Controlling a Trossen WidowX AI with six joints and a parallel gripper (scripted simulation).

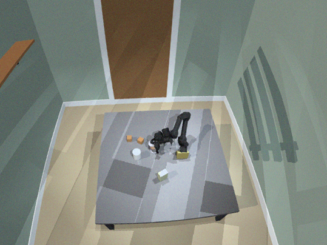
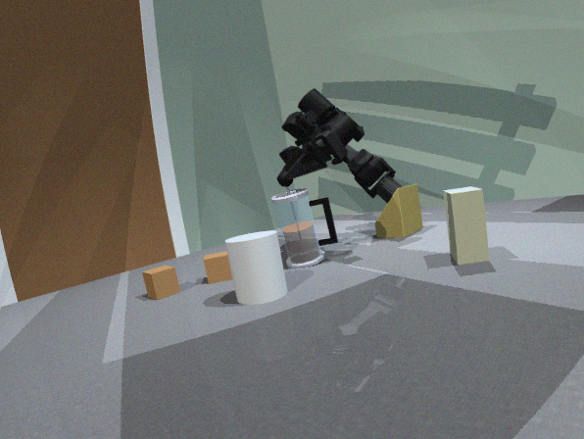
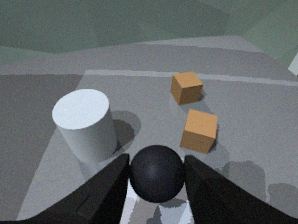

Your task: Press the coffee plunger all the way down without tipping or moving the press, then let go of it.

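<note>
Right now my gripper tip is 8 cm above the coffee press, 3 cm past it and 1 cm to the right of it. Round my gripper tip: white cylinder (14 cm ahead, 13 cm below, 6 cm to the left).
</note>
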